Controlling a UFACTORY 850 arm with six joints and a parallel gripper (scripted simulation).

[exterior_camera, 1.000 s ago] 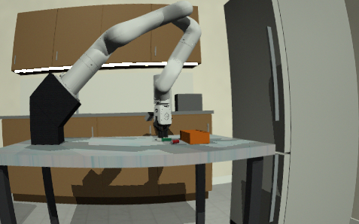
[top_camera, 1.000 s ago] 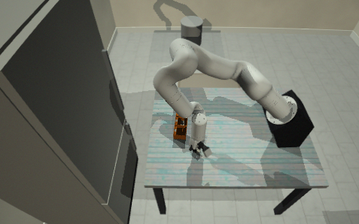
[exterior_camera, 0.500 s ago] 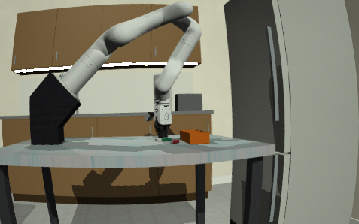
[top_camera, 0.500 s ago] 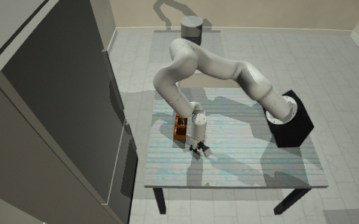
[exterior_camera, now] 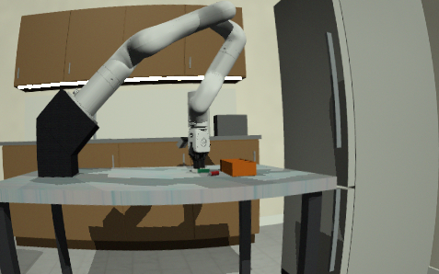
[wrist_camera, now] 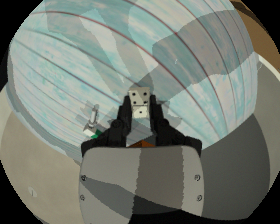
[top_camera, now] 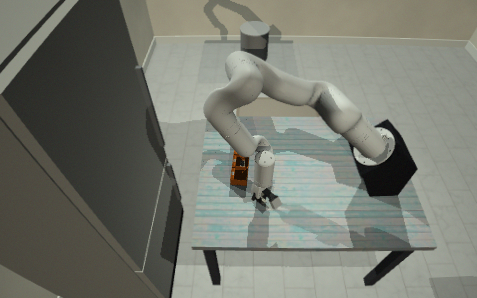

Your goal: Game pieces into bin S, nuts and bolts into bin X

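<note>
My hand is 100 mm short of the orange bin and 210 mm to the left of it. The rest, counted from my hand: bolt 40 mm behind, 80 mm to the right, 20 mm below; red piece 260 mm to the right, 20 mm below; green piece 20 mm behind, 120 mm to the right, 20 mm below.
</note>
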